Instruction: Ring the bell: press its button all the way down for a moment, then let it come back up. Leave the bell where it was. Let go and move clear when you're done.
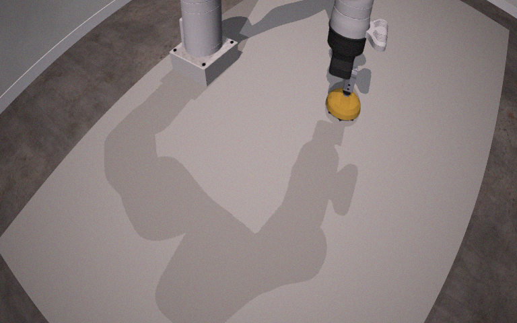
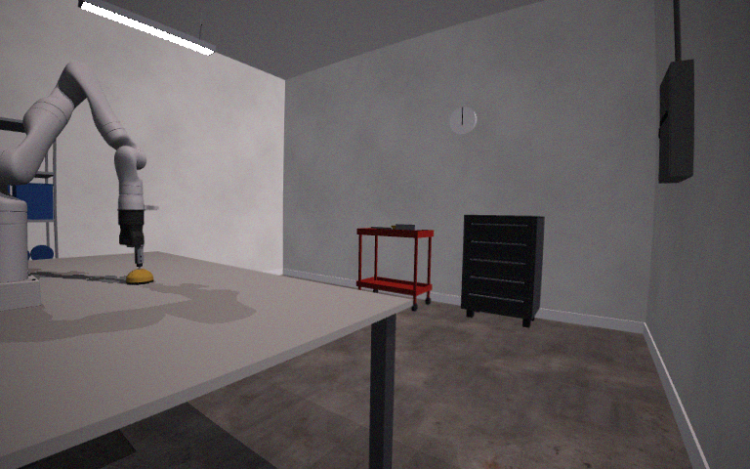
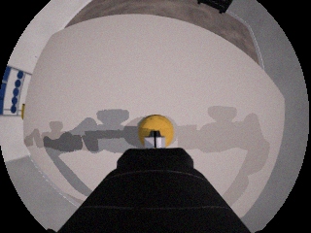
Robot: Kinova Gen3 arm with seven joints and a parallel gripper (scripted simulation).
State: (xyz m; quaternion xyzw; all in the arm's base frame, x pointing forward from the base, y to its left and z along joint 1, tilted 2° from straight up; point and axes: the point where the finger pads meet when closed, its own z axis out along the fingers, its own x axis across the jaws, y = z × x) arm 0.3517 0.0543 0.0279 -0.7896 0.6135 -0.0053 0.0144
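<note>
The black button lies 30 mm below my hand. The rest, counted from my hand: yellow dome bell: 40 mm below.
</note>
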